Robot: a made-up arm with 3 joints. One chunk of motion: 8 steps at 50 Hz.
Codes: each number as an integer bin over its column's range. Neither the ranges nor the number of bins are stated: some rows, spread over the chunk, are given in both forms.
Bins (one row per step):
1: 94 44 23 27 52 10
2: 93 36 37 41 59 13
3: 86 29 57 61 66 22
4: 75 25 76 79 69 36
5: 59 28 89 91 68 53
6: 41 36 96 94 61 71
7: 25 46 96 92 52 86
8: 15 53 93 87 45 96
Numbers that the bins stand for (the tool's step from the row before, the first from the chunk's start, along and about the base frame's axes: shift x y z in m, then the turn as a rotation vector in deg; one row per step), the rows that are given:
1: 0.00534 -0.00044 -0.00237 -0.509 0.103 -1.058
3: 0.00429 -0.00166 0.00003 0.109 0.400 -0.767
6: -0.00162 -0.00109 0.00279 0.709 0.294 0.421
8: -0.00503 0.00028 0.00258 0.582 -0.045 1.027
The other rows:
2: 0.00521 -0.00109 -0.00138 -0.255 0.252 -0.985
4: 0.00285 -0.00198 0.00137 0.436 0.464 -0.427
5: 0.00075 -0.00174 0.00229 0.655 0.442 -0.015
7: -0.00372 -0.00028 0.00279 0.673 0.103 0.785

